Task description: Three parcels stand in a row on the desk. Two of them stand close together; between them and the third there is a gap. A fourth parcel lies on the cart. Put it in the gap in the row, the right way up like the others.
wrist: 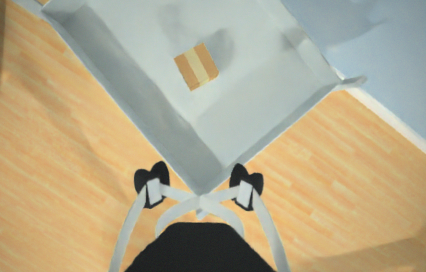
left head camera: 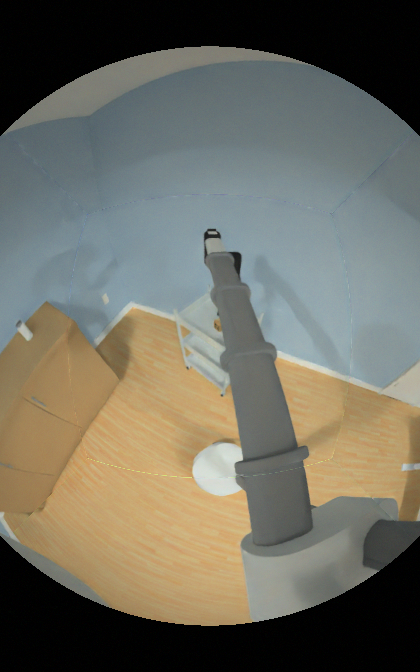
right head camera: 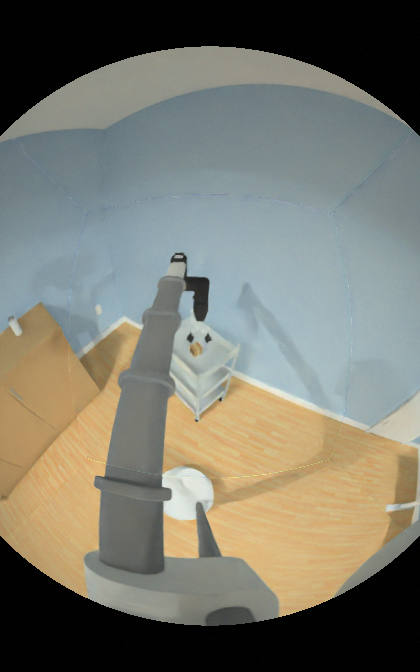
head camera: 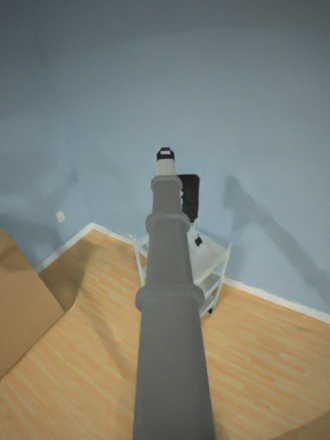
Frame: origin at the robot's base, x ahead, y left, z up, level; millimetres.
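Seen in the pictures: gripper, between the fingertips: (wrist: 199,177) (head camera: 188,245).
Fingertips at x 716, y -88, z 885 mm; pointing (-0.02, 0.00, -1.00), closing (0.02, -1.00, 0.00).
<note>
A point is followed by its place in that frame.
The fourth parcel (left head camera: 217,325) (right head camera: 195,349) (wrist: 197,67) @[x 859, y -76, z 693 mm] is a small brown box with a paler tape band, lying on the top tray of the white cart (right head camera: 198,387) (wrist: 124,116) @[x 772, y 41, z 702 mm]. In the wrist view it is at the upper middle, ahead of the fingers. My gripper (right head camera: 199,338) (wrist: 199,177) @[x 716, y -88, z 885 mm] points down, open and empty, above the cart; in the wrist view its fingertips stand either side of the cart's near corner. In the head camera the arm hides the parcel and part of the cart. The desk and the three parcels in the row do not show.
A brown cabinet (head camera: 25,310) @[x 657, y 943, z 375 mm] (left head camera: 47,415) (right head camera: 45,390) stands at the left, with a small white cylinder (left head camera: 24,330) (right head camera: 15,326) on top. A round white object (left head camera: 218,469) (right head camera: 188,493) stands on the floor below the arm. Blue walls are close behind the cart.
</note>
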